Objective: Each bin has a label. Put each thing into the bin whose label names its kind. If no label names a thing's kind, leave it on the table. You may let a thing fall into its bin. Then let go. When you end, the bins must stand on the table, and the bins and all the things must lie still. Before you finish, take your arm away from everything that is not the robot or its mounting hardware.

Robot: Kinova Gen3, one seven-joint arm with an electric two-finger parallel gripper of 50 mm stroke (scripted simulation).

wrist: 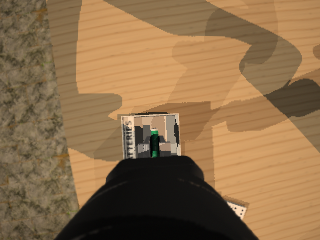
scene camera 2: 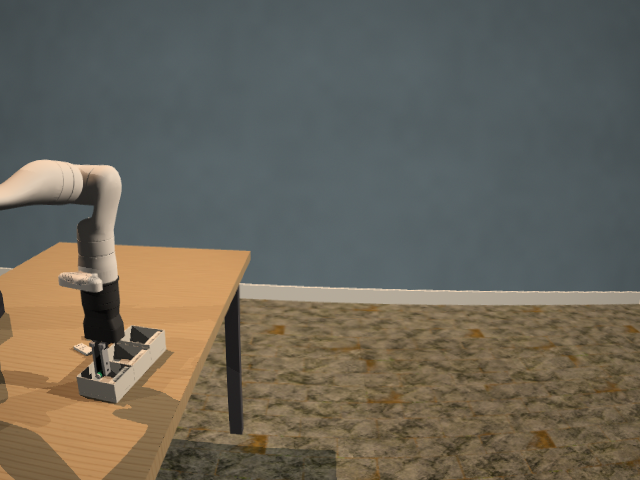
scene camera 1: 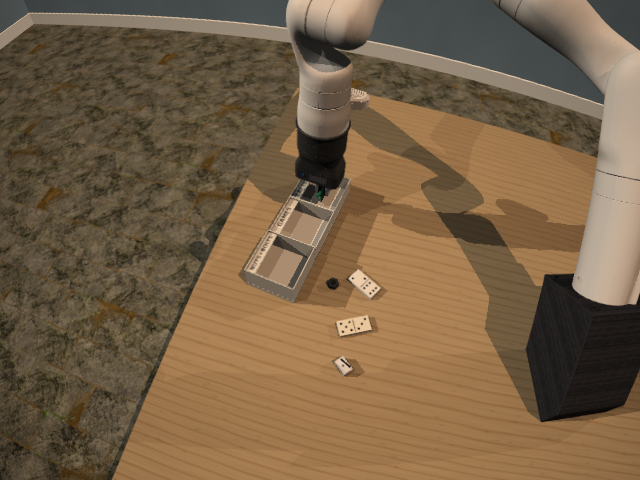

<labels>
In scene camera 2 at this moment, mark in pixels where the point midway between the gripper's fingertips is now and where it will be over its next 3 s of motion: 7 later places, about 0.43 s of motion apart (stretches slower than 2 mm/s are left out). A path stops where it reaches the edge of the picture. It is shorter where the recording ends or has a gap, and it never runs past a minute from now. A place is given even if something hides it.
The gripper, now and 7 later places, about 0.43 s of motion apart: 103, 373; 103, 379; 102, 379; 101, 373; 99, 362; 98, 354; 94, 337; 94, 320
</labels>
